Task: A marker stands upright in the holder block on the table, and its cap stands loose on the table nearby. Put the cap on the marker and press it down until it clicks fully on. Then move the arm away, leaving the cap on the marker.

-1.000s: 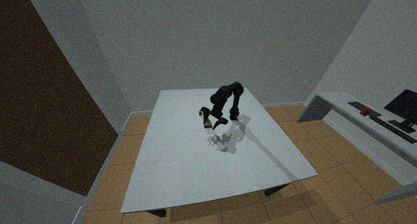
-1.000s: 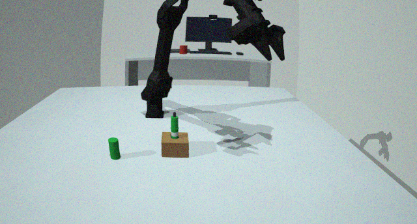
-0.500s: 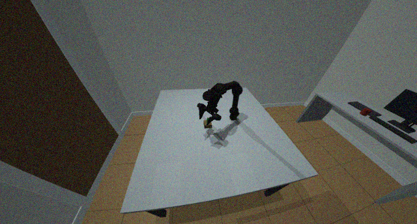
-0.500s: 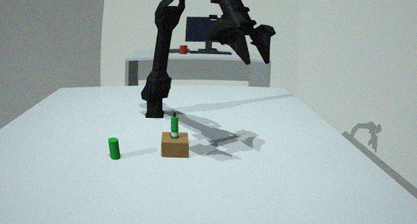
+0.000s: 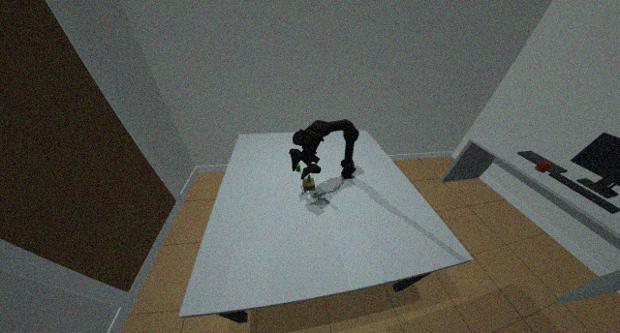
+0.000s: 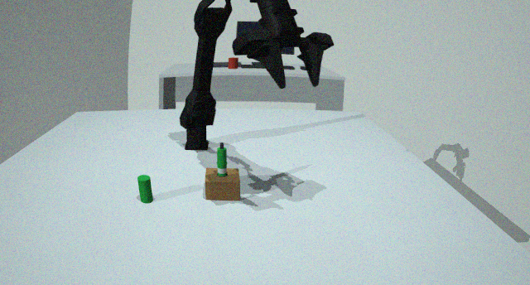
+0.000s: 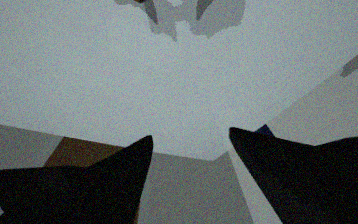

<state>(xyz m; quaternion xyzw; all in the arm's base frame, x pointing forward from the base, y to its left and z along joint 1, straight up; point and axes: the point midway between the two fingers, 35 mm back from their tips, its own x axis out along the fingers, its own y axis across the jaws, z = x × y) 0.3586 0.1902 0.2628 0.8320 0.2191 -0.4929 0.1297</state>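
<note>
My gripper tip is now 30 mm past the green cap, 290 mm to the left of it and 210 mm above it. The rest, counted from my gripper tip: brown holder block: 90 mm behind, 130 mm to the right, 210 mm below.
</note>
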